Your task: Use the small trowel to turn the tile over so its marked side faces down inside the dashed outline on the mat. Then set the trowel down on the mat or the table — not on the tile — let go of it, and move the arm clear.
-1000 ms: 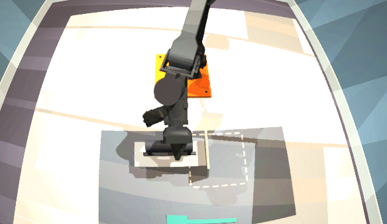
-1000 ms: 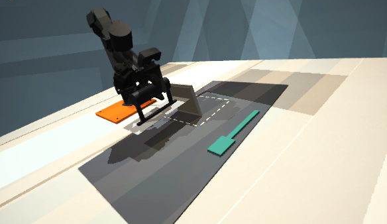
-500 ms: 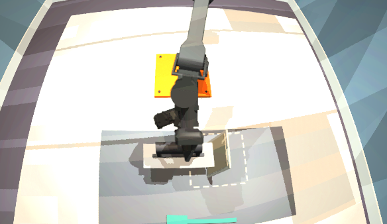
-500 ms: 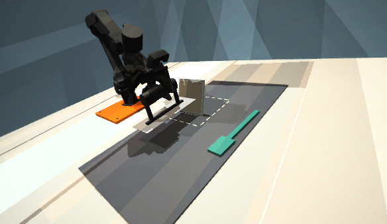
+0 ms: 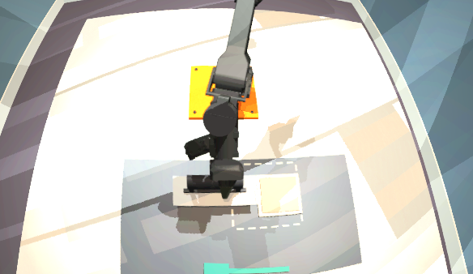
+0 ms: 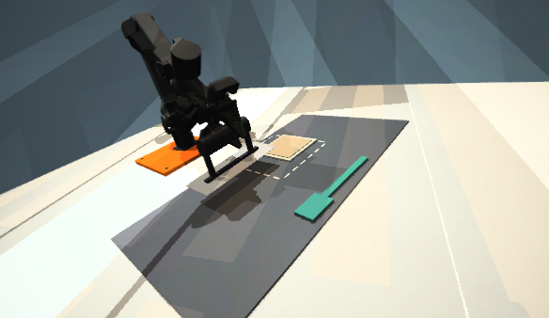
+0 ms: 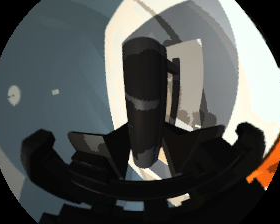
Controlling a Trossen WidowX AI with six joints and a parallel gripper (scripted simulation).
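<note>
Right now my gripper tip is 150 mm to the right of the tile and 90 mm above it. Round my gripper tip: teal flat tool: 180 mm ahead, 90 mm below; grey mat: 110 mm below, 50 mm ahead, 40 mm to the left; small trowel: 20 mm behind, 10 mm to the left, 10 mm below.
</note>
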